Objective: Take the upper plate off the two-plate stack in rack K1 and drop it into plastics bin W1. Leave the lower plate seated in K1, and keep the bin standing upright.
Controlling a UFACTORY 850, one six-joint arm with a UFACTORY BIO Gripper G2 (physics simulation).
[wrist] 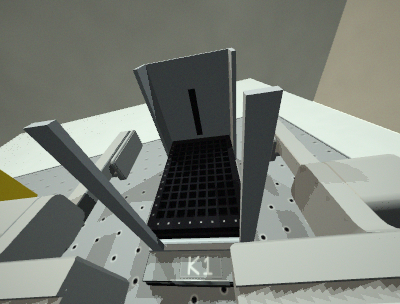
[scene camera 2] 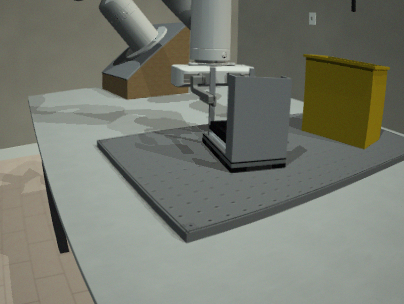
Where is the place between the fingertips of my gripper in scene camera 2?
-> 244, 100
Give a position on a yellow plastics bin W1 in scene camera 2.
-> At 344, 99
